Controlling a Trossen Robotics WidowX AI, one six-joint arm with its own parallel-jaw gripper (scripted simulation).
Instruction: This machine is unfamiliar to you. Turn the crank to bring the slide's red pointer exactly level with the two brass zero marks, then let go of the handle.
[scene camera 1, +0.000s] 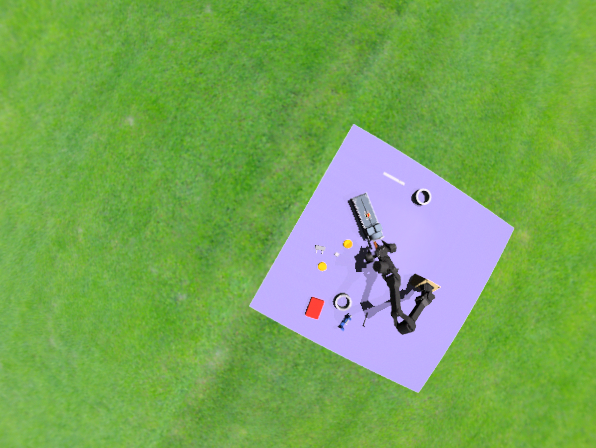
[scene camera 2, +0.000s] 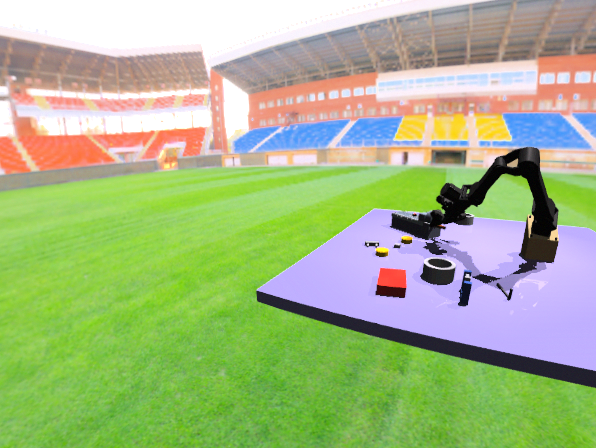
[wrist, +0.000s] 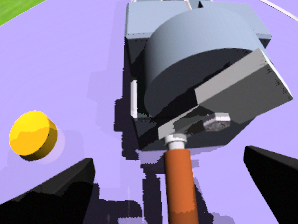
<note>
My gripper (wrist: 171, 160) is open, with nothing in its grasp. I also see a yellow disc (wrist: 35, 135) and a grey crank machine (wrist: 168, 55).
</note>
